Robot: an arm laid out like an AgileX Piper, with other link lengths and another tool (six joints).
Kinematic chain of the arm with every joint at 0, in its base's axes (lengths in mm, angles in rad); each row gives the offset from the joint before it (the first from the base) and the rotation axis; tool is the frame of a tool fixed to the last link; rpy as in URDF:
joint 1: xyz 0 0 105.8 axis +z
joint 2: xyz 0 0 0 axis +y
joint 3: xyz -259.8 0 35.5 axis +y
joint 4: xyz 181 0 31.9 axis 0.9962 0 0.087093
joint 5: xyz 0 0 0 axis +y
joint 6: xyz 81.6 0 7.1 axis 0.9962 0 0.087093
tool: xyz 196 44 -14 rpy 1.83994 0.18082 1.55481
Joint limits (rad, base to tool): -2.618..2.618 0..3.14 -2.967..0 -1.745..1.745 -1.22..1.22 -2.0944..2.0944
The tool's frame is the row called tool.
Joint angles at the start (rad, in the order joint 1, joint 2, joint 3, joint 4, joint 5, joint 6):
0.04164 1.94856 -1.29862 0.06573 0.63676 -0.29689
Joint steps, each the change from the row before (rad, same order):
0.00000 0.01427 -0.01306 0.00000 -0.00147 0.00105
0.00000 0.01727 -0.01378 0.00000 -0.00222 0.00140
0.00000 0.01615 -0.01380 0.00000 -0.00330 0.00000
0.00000 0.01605 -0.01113 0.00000 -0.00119 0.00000
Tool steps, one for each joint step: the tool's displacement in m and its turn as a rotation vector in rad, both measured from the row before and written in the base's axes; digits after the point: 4 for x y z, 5 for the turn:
0.0032 0.0002 -0.0020 0.00034 -0.00020 -0.00106
0.0033 0.0002 -0.0029 0.00037 0.00135 -0.00143
0.0037 0.0001 -0.0026 -0.00008 -0.00095 -0.00018
0.0021 0.0001 -0.0033 -0.00020 0.00373 -0.00007

